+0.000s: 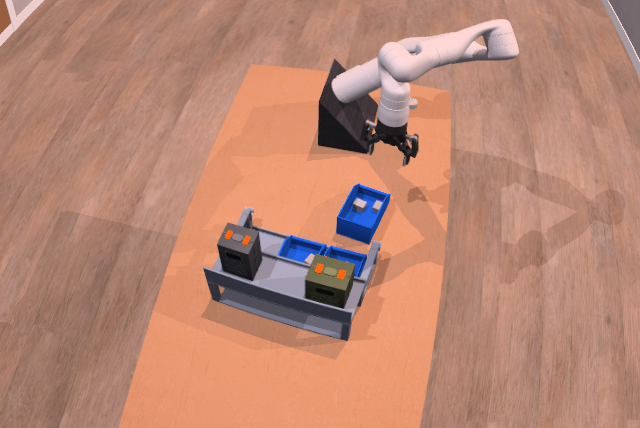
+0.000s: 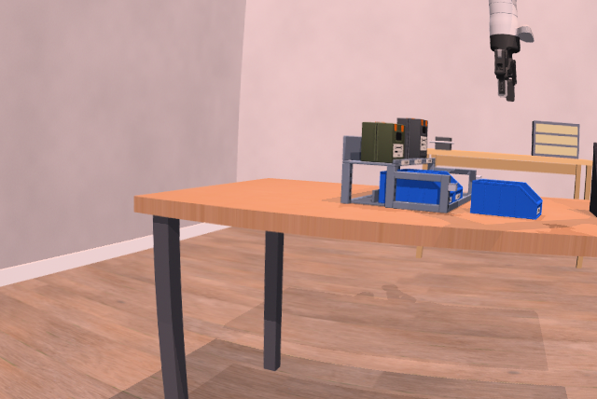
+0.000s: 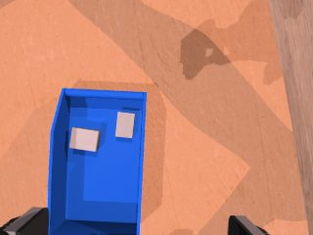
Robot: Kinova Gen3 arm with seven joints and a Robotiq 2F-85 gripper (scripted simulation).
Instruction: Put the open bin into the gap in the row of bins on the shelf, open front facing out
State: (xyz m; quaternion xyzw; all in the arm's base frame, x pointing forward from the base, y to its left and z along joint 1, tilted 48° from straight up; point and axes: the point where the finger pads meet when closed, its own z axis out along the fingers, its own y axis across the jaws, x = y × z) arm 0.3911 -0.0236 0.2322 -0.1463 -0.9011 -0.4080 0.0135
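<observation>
Right now the grey block is 26 cm below my hand, 6 cm to the right of it and 5 cm behind it. The rest, counted from my hand: grey shelf: 22 cm ahead, 20 cm to the right, 20 cm below; dark grey box: 33 cm to the right, 27 cm ahead, 11 cm below; olive box: 31 cm ahead, 12 cm below, 11 cm to the right.
</observation>
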